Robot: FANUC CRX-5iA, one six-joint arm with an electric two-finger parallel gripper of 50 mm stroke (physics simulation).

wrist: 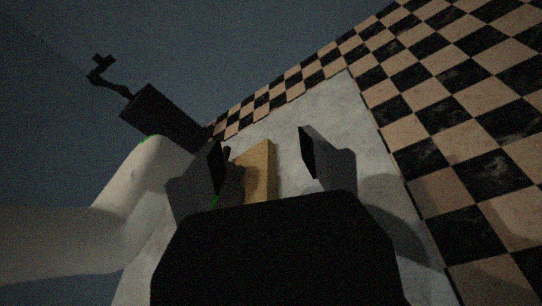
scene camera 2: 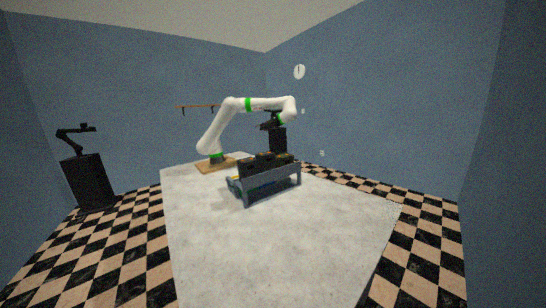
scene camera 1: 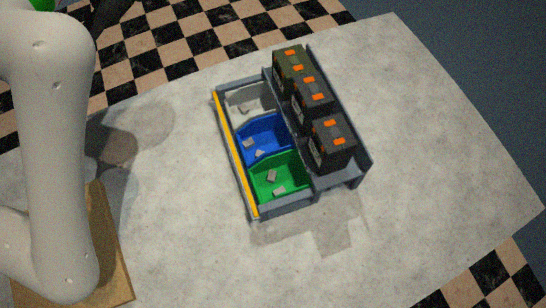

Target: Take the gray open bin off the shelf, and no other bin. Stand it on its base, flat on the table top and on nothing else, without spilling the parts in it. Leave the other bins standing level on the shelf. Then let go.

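Seen in the pictures: gripper, fingertip midpoint: (wrist: 261,149) (scene camera 2: 258,128); arm's base at its link origin: (wrist: 223,207) (scene camera 2: 217,161).
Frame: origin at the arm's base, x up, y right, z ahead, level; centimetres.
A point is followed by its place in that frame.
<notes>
The gray open bin (scene camera 1: 254,95) @[x -0.1, y -30.2, z 62.2 cm] stands in the lower front row of the shelf (scene camera 1: 286,204) @[x 5.2, y 4.9, z 60.2 cm] (scene camera 2: 272,177) @[x 8.8, y -13.2, z 79.9 cm], at its far left end in scene camera 1, beside the blue bin. At least one small gray part lies in it. I cannot make the gray bin out in scene camera 2, and it does not show in the wrist view. My gripper (scene camera 2: 262,127) @[x 28.3, y -37.0, z 17.5 cm] (wrist: 261,149) @[x 28.3, y -37.0, z 17.5 cm] is open, with nothing between its fingers. It hangs high above the table, away from the bins, tilted sideways. The table top (scene camera 1: 175,210) @[x -3.2, y -3.8, z 33.5 cm] (scene camera 2: 280,240) @[x -3.2, y 0.1, z 105.9 cm] (wrist: 320,105) @[x -3.2, y -26.4, z -26.6 cm] is pale and mottled.
The blue bin (scene camera 1: 267,131) @[x -2.3, y -18.8, z 62.7 cm] and green bin (scene camera 1: 291,172) @[x -2.2, y -5.2, z 65.2 cm] hold small parts. Behind them, on the higher tier, stand an olive case (scene camera 1: 291,62) @[x 16.6, y -25.5, z 70.8 cm] and two dark cases (scene camera 1: 312,92) @[x 20.1, y -13.1, z 71.2 cm] (scene camera 1: 332,142) @[x 19.0, y -0.9, z 71.2 cm] with orange latches. A yellow strip (scene camera 1: 235,152) @[x 3.3, y -12.2, z 52.4 cm] edges the shelf's front.
</notes>
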